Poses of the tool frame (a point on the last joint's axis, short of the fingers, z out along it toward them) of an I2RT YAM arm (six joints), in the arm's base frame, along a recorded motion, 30 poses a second.
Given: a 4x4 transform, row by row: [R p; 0 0 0 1], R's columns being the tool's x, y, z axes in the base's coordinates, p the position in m. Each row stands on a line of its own.
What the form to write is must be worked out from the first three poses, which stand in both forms.
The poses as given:
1:
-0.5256 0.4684 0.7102 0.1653
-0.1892 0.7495 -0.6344 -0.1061
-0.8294 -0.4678 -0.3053 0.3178
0 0 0 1
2:
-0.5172 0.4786 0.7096 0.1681
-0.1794 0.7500 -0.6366 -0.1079
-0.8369 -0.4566 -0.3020 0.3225
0 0 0 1
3:
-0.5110 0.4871 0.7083 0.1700
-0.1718 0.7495 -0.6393 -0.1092
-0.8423 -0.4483 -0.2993 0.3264
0 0 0 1
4:
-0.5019 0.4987 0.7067 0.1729
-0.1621 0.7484 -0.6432 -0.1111
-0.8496 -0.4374 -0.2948 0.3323
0 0 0 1
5:
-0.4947 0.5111 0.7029 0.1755
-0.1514 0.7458 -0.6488 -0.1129
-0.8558 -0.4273 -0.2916 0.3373
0 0 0 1
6:
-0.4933 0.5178 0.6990 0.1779
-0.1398 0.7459 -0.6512 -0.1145
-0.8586 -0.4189 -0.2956 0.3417
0 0 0 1
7:
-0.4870 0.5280 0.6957 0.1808
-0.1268 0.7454 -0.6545 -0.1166
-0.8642 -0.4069 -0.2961 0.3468
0 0 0 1
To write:
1: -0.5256 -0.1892 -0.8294 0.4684 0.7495 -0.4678 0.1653 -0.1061 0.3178
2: -0.5172 -0.1794 -0.8369 0.4786 0.7500 -0.4566 0.1681 -0.1079 0.3225
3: -0.5110 -0.1718 -0.8423 0.4871 0.7495 -0.4483 0.1700 -0.1092 0.3264
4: -0.5019 -0.1621 -0.8496 0.4987 0.7484 -0.4374 0.1729 -0.1111 0.3323
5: -0.4947 -0.1514 -0.8558 0.5111 0.7458 -0.4273 0.1755 -0.1129 0.3373
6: -0.4933 -0.1398 -0.8586 0.5178 0.7459 -0.4189 0.1779 -0.1145 0.3417
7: -0.4870 -0.1268 -0.8642 0.5280 0.7454 -0.4069 0.1808 -0.1166 0.3468
